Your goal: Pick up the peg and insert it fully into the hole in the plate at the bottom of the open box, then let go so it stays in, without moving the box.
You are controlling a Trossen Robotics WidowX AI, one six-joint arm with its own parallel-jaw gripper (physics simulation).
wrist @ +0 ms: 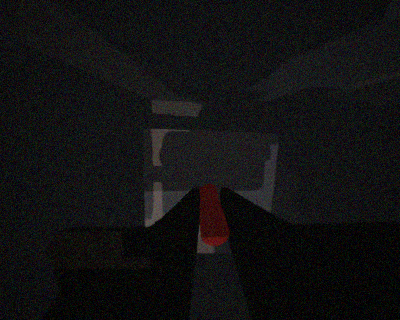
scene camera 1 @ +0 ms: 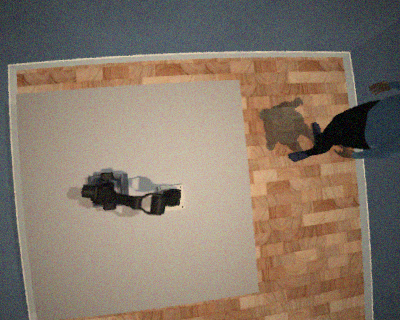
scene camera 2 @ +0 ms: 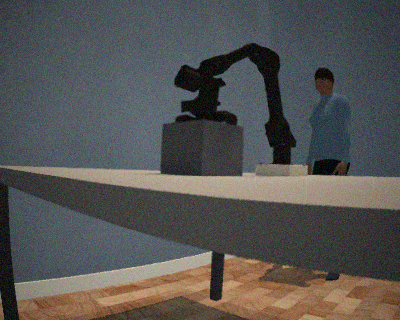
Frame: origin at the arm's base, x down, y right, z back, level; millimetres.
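Where they show: gripper, fingertip midpoint: [wrist: 209, 194]; arm's base, link origin: [scene camera 1: 174, 195] [scene camera 2: 282, 164].
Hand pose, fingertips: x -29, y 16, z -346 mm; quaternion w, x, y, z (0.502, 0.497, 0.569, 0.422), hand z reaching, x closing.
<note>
Things, the pixels of their top centre, and the offset from my fingertips. Level surfaces: height alone.
- red peg, top centre: [wrist: 215, 229] dz +5, dx -31, dy +1 mm
- grey block, top centre: [wrist: 237, 310] [scene camera 2: 203, 125] [scene camera 1: 107, 190] dz +5, dx -70, dy +2 mm
- pale table, surface height: dx +68 mm
The red peg [wrist: 213, 215] is between the two dark fingers in the wrist view. My gripper [wrist: 209, 194] [scene camera 2: 282, 161] is shut on the peg and points down into the open box. The pale open box [scene camera 2: 265, 170] [scene camera 1: 182, 201] stands on the table, mostly covered by the gripper in scene camera 1. In the wrist view the box's inside is dim and shadowed. The hole in the plate cannot be made out, and how deep the peg's lower end sits is hidden.
The arm's base stands on a grey block [scene camera 2: 185, 150] on the pale table [scene camera 1: 150, 260] [scene camera 2: 125, 180], on the box's left in scene camera 2. A person [scene camera 2: 331, 120] [scene camera 1: 345, 130] in a blue top stands beyond the table.
</note>
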